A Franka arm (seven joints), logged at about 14 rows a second.
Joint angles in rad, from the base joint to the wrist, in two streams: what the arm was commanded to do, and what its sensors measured. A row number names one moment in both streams.
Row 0, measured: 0.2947, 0.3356, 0.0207, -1.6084, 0.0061, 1.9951, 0.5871
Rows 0 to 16, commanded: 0.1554, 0.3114, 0.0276, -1.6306, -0.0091, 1.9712, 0.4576; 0.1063, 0.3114, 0.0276, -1.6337, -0.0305, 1.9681, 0.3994; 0.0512, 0.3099, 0.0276, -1.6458, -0.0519, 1.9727, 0.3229; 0.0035, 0.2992, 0.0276, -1.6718, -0.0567, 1.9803, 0.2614; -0.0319, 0.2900, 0.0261, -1.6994, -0.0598, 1.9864, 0.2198; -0.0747, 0.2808, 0.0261, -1.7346, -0.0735, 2.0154, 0.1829; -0.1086, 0.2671, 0.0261, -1.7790, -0.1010, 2.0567, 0.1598; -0.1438, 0.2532, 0.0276, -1.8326, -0.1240, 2.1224, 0.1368; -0.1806, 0.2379, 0.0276, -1.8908, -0.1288, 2.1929, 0.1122; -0.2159, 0.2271, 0.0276, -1.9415, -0.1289, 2.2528, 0.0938; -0.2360, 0.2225, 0.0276, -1.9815, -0.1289, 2.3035, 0.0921; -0.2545, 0.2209, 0.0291, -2.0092, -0.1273, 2.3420, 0.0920; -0.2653, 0.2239, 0.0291, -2.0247, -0.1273, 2.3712, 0.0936; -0.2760, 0.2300, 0.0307, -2.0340, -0.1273, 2.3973, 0.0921; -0.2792, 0.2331, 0.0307, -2.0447, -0.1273, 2.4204, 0.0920; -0.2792, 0.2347, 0.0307, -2.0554, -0.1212, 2.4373, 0.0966; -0.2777, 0.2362, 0.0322, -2.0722, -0.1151, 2.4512, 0.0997
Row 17, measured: -0.2640, 0.2674, 0.0129, -2.0136, -0.1095, 2.4126, 0.0964
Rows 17 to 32, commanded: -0.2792, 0.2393, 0.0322, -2.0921, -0.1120, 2.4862, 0.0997; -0.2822, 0.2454, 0.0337, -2.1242, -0.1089, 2.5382, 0.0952; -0.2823, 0.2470, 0.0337, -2.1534, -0.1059, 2.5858, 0.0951; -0.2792, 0.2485, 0.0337, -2.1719, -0.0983, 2.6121, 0.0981; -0.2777, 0.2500, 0.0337, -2.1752, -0.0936, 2.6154, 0.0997; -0.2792, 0.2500, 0.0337, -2.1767, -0.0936, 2.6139, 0.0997; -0.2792, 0.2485, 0.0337, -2.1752, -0.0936, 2.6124, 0.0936; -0.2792, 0.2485, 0.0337, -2.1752, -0.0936, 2.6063, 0.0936; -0.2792, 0.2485, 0.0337, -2.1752, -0.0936, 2.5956, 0.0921; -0.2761, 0.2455, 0.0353, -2.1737, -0.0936, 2.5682, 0.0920; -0.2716, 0.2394, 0.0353, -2.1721, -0.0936, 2.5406, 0.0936; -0.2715, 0.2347, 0.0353, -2.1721, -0.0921, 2.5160, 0.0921; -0.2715, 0.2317, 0.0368, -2.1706, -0.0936, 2.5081, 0.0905; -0.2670, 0.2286, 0.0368, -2.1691, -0.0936, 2.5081, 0.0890; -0.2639, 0.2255, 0.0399, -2.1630, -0.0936, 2.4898, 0.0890; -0.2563, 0.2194, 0.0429, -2.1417, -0.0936, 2.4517, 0.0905
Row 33, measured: -0.2594, 0.2508, 0.0290, -2.1529, -0.1038, 2.5083, 0.0969
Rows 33 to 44, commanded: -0.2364, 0.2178, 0.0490, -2.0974, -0.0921, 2.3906, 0.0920; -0.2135, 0.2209, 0.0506, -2.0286, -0.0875, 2.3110, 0.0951; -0.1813, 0.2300, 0.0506, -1.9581, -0.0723, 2.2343, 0.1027; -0.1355, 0.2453, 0.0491, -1.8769, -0.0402, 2.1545, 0.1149; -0.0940, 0.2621, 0.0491, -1.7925, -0.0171, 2.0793, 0.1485; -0.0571, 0.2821, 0.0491, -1.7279, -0.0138, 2.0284, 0.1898; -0.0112, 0.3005, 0.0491, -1.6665, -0.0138, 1.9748, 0.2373; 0.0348, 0.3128, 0.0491, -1.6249, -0.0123, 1.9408, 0.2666; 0.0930, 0.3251, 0.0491, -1.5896, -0.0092, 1.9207, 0.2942; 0.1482, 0.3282, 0.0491, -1.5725, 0.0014, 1.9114, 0.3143; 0.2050, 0.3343, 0.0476, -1.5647, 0.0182, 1.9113, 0.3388; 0.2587, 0.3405, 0.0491, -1.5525, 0.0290, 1.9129, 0.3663
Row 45, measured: 0.1737, 0.2941, 0.0530, -1.6153, 0.0020, 1.9350, 0.3229
